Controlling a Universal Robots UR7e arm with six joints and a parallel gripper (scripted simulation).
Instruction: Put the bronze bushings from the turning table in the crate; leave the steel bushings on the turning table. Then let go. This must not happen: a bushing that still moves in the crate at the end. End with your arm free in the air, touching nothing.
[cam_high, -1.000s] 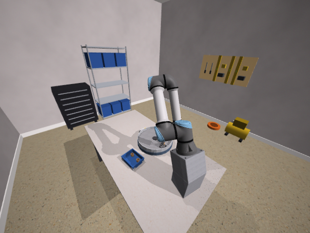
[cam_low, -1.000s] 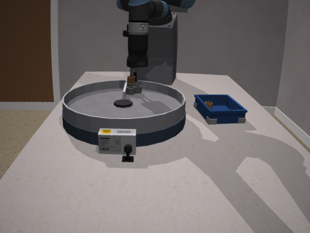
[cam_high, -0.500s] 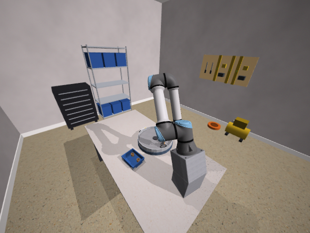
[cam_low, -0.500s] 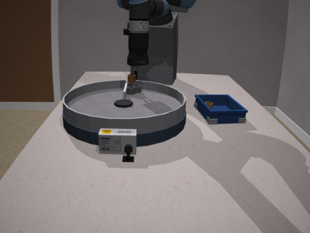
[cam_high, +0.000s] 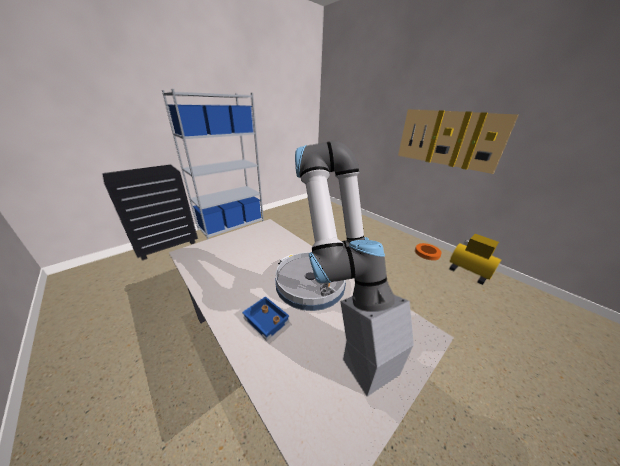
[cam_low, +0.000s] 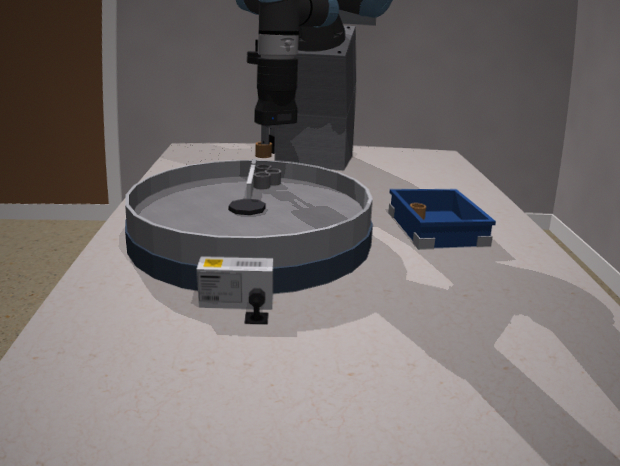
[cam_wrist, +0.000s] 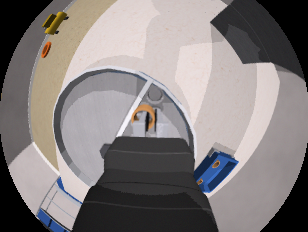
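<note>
Now: the blue crate 30 cm to the left of my hand, 16 cm ahead of it and 11 cm below it. From my hand the other things lie so: grey turning table 15 cm ahead, 8 cm below, 6 cm to the right.
</note>
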